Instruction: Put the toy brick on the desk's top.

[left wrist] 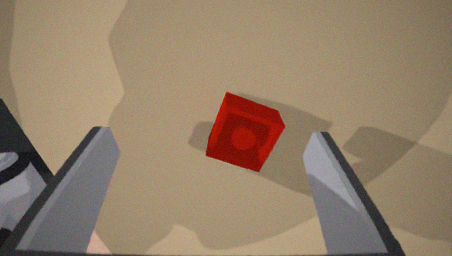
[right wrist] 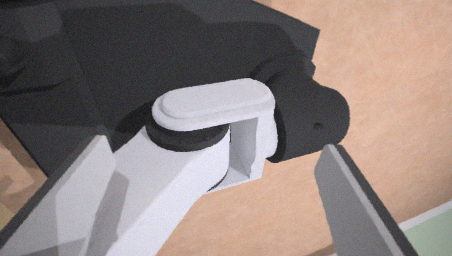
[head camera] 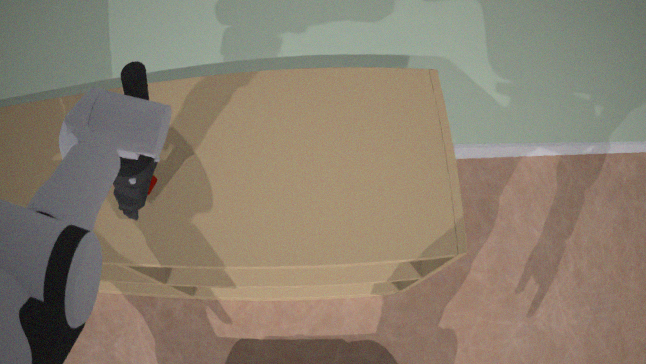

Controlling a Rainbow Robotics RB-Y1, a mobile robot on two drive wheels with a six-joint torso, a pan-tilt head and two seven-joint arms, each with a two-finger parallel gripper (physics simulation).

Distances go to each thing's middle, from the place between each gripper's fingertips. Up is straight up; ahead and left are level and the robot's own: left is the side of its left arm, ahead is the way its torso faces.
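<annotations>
The red toy brick (left wrist: 244,133) is 10 mm below my left hand and 20 mm ahead of it.
From my right hand, that brick is 11 cm above, 51 cm to the left and 69 cm ahead.
</annotations>
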